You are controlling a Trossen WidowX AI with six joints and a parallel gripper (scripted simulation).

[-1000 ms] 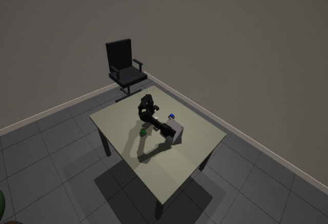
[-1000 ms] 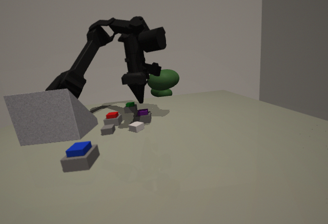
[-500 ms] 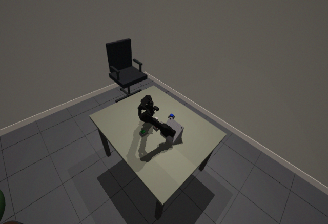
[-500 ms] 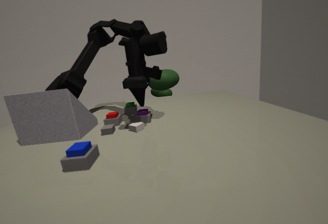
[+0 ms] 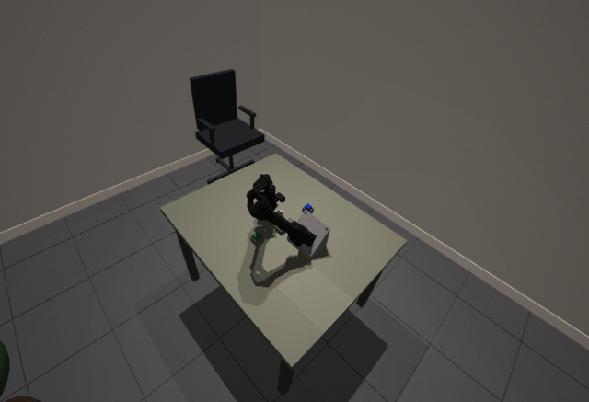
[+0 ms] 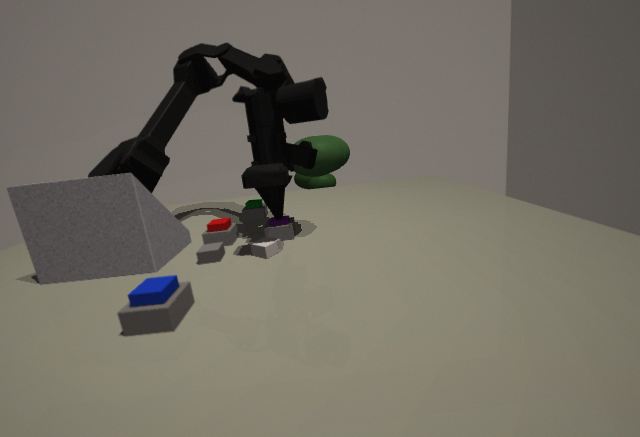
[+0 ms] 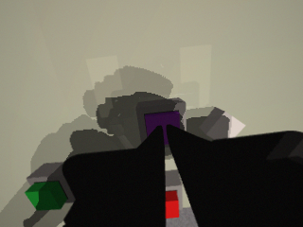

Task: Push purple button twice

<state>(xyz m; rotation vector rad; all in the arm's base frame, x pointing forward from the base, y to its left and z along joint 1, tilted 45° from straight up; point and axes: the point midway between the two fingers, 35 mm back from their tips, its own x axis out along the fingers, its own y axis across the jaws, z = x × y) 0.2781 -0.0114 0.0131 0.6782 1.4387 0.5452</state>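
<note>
My gripper tip is 1 cm above the purple button. From my gripper tip the other things lie so: white block 7 cm to the right, 2 cm below, 2 cm behind; then grey block 10 cm behind, 6 cm to the right, 2 cm below; then red button 11 cm behind, 1 cm to the left.
</note>
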